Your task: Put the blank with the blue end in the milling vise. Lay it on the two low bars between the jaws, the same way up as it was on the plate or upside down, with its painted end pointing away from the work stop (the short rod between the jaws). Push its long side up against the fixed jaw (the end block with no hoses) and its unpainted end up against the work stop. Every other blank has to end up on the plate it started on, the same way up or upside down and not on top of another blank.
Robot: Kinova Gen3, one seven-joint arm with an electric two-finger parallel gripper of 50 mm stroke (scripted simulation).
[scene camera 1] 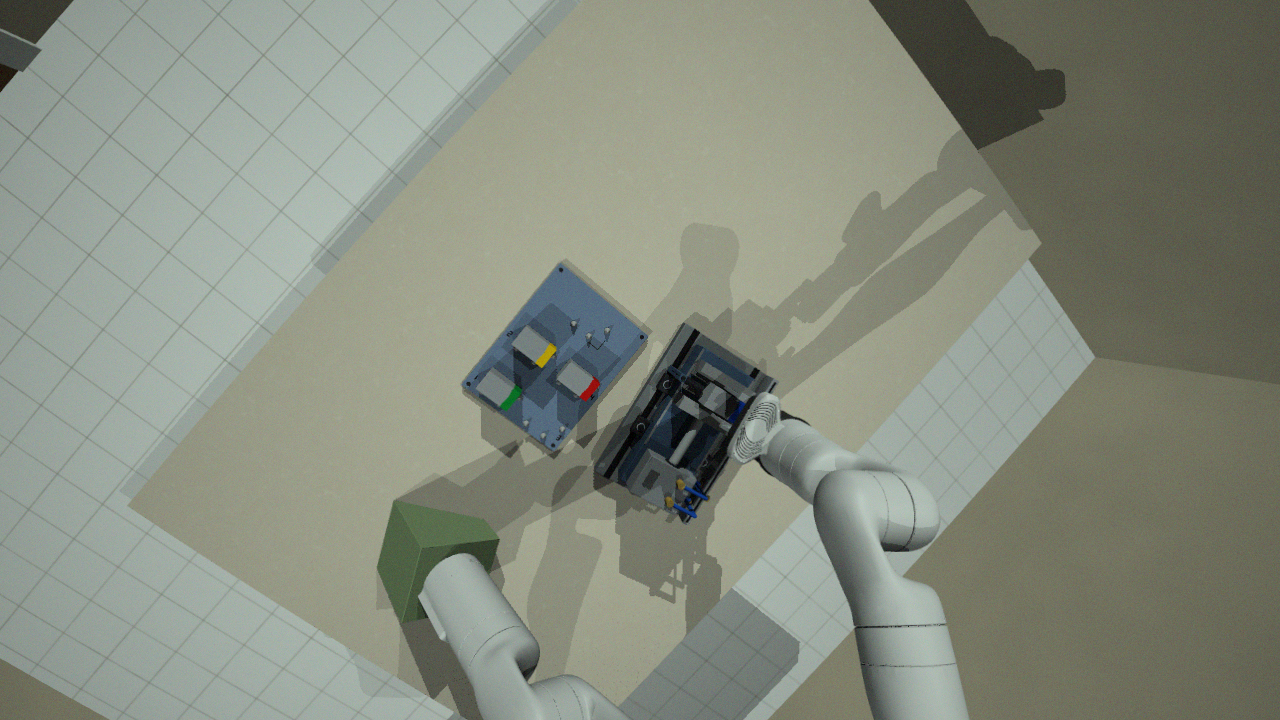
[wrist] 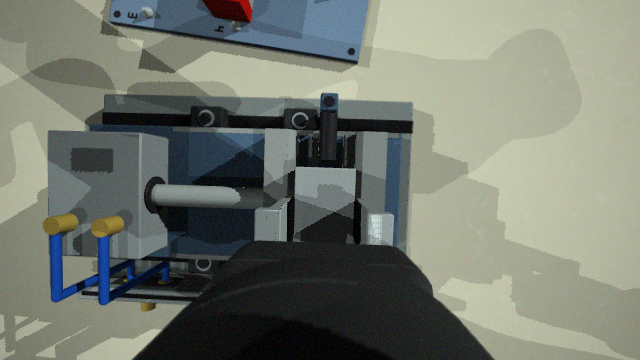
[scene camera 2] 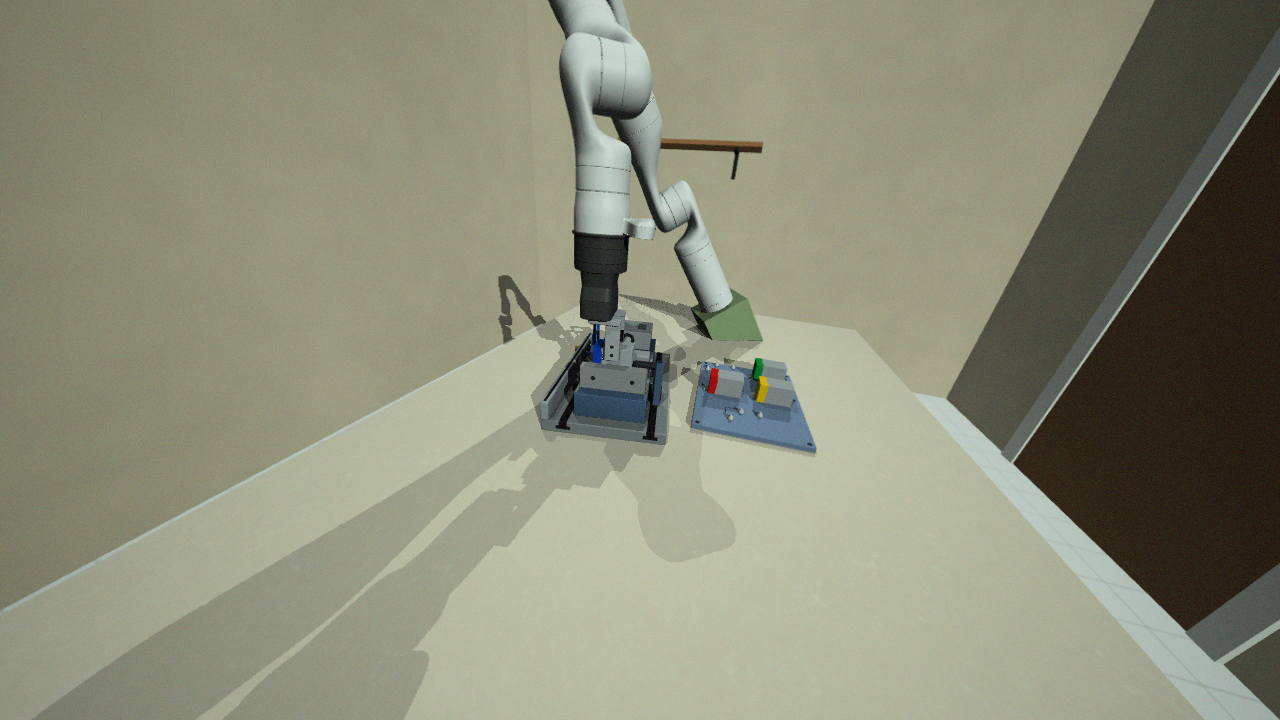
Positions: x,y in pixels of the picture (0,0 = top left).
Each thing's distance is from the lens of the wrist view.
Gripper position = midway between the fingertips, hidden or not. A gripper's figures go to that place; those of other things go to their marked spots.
gripper (wrist: pixel 323 213): 0.19 m
fixed jaw (wrist: pixel 370 153): 0.20 m
moving jaw (wrist: pixel 281 156): 0.20 m
piston rod (wrist: pixel 162 194): 0.23 m
blue plate (wrist: pixel 330 37): 0.31 m
The marked spots on the fixed jaw and the piston rod are 0.15 m apart.
